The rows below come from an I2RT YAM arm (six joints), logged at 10 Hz.
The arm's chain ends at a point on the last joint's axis. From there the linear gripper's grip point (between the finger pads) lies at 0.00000 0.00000 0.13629 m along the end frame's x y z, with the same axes.
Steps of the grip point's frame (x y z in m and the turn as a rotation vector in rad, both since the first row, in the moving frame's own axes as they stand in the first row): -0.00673, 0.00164, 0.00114, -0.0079, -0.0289, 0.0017; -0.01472, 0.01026, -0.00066, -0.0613, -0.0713, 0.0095; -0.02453, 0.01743, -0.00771, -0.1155, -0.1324, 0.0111; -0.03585, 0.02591, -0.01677, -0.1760, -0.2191, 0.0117; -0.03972, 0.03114, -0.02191, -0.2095, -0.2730, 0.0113
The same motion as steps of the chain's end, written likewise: -0.00279, 0.00057, 0.00120, -0.0079, -0.0289, 0.0017; -0.00498, 0.00196, -0.00006, -0.0613, -0.0713, 0.0095; -0.00649, 0.00187, -0.00561, -0.1155, -0.1324, 0.0111; -0.00624, 0.00241, -0.01142, -0.1760, -0.2191, 0.0117; -0.00308, 0.00336, -0.01392, -0.2095, -0.2730, 0.0113
